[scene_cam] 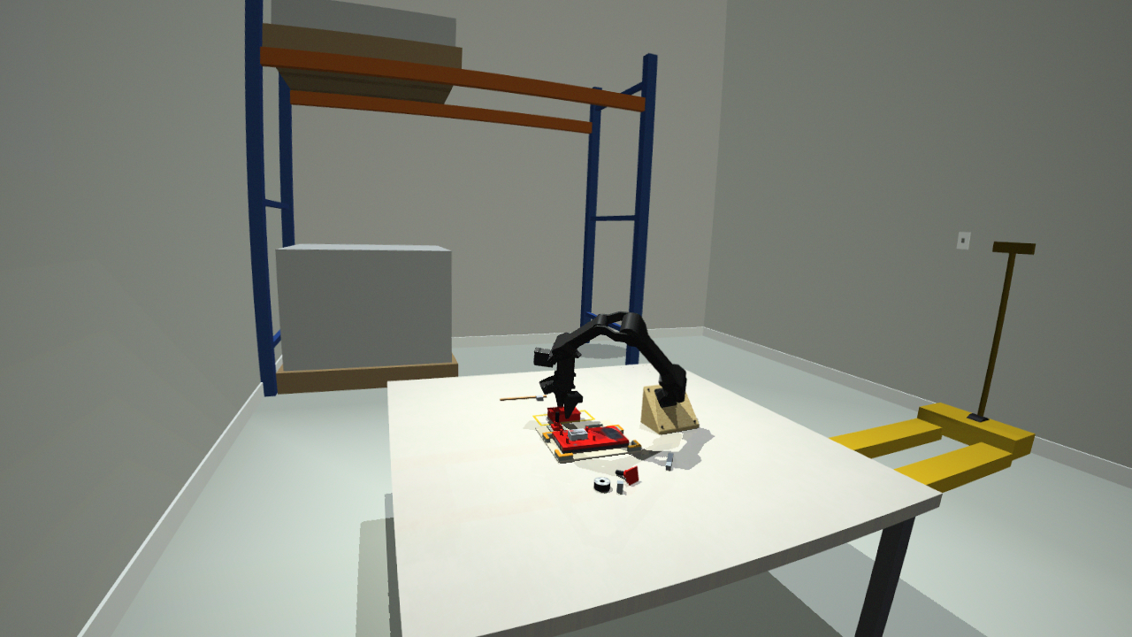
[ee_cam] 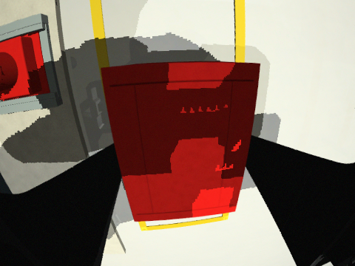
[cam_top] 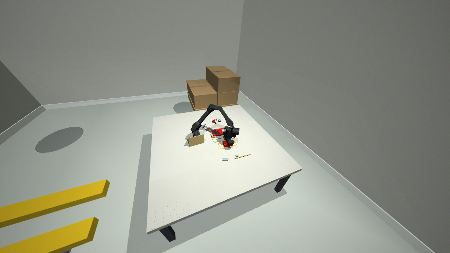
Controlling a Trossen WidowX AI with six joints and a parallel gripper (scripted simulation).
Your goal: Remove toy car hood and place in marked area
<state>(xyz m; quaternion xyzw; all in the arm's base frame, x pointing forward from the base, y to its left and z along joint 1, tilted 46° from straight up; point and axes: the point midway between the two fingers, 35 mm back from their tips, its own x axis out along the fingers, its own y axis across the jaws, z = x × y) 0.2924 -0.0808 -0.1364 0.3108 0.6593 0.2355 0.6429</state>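
Right now my gripper tip is 1 cm below the red hood. From my gripper tip the other things lie so: wooden stick 6 cm ahead, 21 cm to the right, 1 cm below; black wheel 10 cm ahead, 43 cm to the left.
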